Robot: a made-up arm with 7 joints.
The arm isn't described. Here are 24 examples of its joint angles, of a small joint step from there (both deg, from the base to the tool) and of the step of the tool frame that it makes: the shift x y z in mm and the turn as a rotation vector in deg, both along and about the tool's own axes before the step.
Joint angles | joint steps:
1: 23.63 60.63 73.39 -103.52 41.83 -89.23 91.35 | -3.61 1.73 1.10 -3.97 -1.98 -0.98 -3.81
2: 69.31 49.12 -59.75 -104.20 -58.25 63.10 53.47 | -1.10 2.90 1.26 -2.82 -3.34 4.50 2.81
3: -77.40 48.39 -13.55 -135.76 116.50 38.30 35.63 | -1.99 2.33 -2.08 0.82 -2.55 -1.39 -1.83
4: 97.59 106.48 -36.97 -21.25 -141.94 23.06 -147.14 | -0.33 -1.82 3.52 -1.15 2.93 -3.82 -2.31
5: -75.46 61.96 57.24 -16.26 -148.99 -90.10 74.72 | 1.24 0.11 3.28 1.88 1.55 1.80 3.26
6: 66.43 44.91 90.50 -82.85 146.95 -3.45 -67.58 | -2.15 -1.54 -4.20 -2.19 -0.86 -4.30 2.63
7: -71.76 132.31 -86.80 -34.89 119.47 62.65 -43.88 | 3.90 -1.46 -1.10 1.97 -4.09 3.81 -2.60
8: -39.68 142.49 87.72 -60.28 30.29 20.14 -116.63 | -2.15 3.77 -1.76 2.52 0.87 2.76 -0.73
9: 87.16 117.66 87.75 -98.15 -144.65 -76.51 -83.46 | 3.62 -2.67 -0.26 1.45 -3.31 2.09 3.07
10: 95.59 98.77 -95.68 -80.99 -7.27 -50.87 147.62 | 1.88 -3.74 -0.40 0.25 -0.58 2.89 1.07
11: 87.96 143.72 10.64 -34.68 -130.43 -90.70 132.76 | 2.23 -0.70 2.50 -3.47 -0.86 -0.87 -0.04
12: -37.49 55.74 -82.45 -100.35 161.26 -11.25 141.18 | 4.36 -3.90 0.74 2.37 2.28 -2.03 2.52
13: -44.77 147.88 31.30 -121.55 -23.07 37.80 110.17 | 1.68 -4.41 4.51 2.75 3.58 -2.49 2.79
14: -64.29 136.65 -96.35 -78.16 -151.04 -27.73 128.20 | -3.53 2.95 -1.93 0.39 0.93 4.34 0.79
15: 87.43 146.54 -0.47 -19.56 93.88 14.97 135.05 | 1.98 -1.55 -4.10 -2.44 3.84 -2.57 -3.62
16: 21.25 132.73 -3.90 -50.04 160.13 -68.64 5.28 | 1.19 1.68 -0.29 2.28 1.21 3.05 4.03
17: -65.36 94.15 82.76 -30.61 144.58 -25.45 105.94 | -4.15 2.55 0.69 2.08 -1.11 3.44 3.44
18: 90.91 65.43 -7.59 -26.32 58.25 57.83 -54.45 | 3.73 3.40 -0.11 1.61 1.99 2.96 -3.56
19: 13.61 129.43 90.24 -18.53 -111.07 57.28 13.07 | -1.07 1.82 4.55 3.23 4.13 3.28 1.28
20: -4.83 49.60 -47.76 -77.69 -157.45 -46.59 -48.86 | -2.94 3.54 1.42 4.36 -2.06 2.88 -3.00
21: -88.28 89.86 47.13 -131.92 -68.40 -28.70 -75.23 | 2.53 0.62 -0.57 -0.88 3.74 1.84 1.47
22: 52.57 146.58 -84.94 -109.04 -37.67 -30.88 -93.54 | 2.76 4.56 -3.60 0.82 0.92 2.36 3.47
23: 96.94 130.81 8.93 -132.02 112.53 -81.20 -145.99 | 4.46 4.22 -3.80 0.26 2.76 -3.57 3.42
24: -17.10 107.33 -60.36 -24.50 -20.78 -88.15 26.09 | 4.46 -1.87 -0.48 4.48 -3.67 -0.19 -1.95
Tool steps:
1: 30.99 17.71 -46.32 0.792 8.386 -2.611
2: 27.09 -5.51 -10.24 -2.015 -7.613 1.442
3: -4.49 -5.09 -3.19 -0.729 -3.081 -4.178
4: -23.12 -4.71 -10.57 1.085 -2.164 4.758
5: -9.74 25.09 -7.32 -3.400 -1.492 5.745
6: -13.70 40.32 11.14 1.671 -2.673 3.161
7: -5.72 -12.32 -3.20 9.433 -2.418 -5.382
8: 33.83 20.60 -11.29 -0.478 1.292 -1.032
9: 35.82 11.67 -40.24 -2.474 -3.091 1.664
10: 12.04 4.67 -53.28 1.702 -1.065 1.801
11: -25.40 -29.45 18.84 -1.327 -1.234 -3.712
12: -5.29 -49.39 -21.53 -0.635 2.101 8.850
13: 34.84 -4.66 0.37 -0.287 -3.481 9.061
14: -28.00 28.34 5.90 -0.784 -1.930 4.573
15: 47.10 -1.68 -17.12 1.339 -2.918 -5.338
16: -8.85 -7.97 -14.47 1.285 0.533 3.134
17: 22.45 12.63 -2.27 -0.681 -2.844 7.187
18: 28.69 52.80 13.60 5.567 1.089 -0.472
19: 2.32 2.96 -13.11 6.618 7.666 4.451
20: -32.84 -64.09 4.70 -6.349 4.534 -2.880
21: 12.60 -12.81 -10.25 1.530 -1.574 6.067
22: 20.81 -45.58 39.06 -6.639 2.672 8.202
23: -15.10 -8.98 49.91 -1.041 7.196 2.398
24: -23.07 9.96 -4.04 4.656 6.549 1.680
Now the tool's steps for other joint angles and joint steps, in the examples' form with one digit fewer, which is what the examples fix.
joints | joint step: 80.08 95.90 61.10 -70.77 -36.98 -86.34 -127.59 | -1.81 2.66 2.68 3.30 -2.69 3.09 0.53
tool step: -30.6 28.6 28.9 -5.22 4.13 -2.67
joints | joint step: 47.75 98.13 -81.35 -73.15 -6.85 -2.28 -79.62 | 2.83 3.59 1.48 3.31 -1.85 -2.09 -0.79
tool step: -56.0 -0.6 42.9 -1.43 4.94 -3.02
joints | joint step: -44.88 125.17 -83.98 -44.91 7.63 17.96 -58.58 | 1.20 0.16 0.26 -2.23 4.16 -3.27 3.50
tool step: 7.4 -11.0 -2.5 -4.28 -3.51 6.45
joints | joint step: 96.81 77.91 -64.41 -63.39 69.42 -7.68 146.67 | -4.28 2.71 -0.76 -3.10 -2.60 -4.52 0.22
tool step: -45.2 35.0 -0.3 7.75 4.22 -3.92
